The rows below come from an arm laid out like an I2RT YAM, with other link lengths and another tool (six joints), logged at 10 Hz.
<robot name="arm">
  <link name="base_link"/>
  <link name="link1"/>
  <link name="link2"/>
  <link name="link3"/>
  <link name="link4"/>
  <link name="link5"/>
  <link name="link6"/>
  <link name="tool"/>
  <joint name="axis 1" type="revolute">
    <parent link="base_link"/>
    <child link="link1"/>
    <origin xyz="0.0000 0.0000 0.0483" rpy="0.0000 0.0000 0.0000"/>
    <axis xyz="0 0 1"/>
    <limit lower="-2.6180" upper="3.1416"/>
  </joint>
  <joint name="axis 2" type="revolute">
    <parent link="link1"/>
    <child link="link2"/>
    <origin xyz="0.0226 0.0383 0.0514" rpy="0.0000 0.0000 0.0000"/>
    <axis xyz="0 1 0"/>
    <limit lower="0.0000" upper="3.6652"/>
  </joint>
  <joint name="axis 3" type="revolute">
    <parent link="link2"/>
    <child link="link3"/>
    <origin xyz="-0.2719 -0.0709 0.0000" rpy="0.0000 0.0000 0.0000"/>
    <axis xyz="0 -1 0"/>
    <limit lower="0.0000" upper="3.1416"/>
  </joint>
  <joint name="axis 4" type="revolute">
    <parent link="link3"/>
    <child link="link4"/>
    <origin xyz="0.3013 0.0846 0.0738" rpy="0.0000 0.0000 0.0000"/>
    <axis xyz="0 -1 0"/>
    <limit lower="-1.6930" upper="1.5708"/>
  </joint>
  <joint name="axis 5" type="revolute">
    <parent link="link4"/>
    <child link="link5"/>
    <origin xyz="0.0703 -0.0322 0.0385" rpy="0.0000 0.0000 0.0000"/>
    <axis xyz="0 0 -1"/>
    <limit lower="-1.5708" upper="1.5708"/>
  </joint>
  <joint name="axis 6" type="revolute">
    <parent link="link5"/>
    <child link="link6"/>
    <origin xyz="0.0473 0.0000 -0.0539" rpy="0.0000 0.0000 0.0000"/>
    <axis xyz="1 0 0"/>
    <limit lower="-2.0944" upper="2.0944"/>
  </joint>
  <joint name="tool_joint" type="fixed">
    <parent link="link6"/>
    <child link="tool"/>
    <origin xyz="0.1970 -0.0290 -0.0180" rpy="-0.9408 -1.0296 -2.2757"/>
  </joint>
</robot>
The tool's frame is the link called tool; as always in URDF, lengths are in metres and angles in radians.
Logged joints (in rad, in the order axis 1, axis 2, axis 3, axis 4, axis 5, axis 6), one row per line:
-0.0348 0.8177 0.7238 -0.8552 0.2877 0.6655
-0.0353 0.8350 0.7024 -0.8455 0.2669 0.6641
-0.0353 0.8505 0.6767 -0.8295 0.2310 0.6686
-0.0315 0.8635 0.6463 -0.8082 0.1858 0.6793
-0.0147 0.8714 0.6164 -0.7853 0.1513 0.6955
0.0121 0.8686 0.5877 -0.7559 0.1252 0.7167
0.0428 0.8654 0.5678 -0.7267 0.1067 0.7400
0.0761 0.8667 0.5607 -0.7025 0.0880 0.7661
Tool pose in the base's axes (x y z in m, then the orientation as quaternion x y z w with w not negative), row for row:
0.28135 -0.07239 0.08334 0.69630 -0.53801 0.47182 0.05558
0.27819 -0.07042 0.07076 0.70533 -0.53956 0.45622 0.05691
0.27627 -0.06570 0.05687 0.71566 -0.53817 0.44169 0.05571
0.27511 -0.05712 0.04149 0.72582 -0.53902 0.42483 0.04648
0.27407 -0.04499 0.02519 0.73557 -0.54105 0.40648 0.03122
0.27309 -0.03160 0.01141 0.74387 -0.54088 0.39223 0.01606
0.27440 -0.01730 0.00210 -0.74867 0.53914 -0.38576 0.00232
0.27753 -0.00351 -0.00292 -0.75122 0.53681 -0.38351 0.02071
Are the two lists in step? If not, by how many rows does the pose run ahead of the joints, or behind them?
The pose runs 1 row behind the joints: the pose in row i belongs to the joints in row i - 1.
